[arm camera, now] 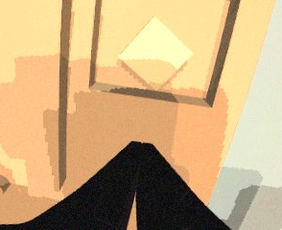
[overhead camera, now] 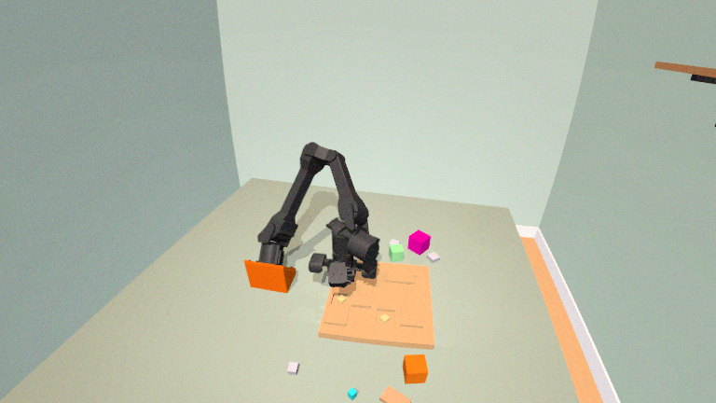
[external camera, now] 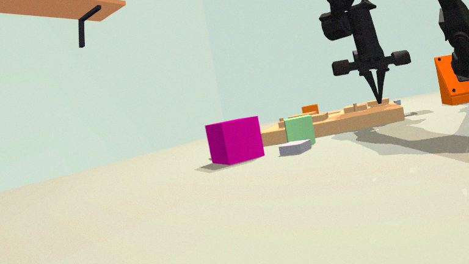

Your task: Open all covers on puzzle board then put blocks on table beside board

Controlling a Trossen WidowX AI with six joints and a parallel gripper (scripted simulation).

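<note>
Right now the tan puzzle board is 110 mm ahead of my gripper tip, 10 mm to the right of it and 10 mm below it. The rest, counted from my gripper tip: cyan block 300 mm to the right, 80 mm ahead, 20 mm below; then orange cube 230 mm to the right, 220 mm ahead; then green block 200 mm to the left, 140 mm ahead, 10 mm below.
</note>
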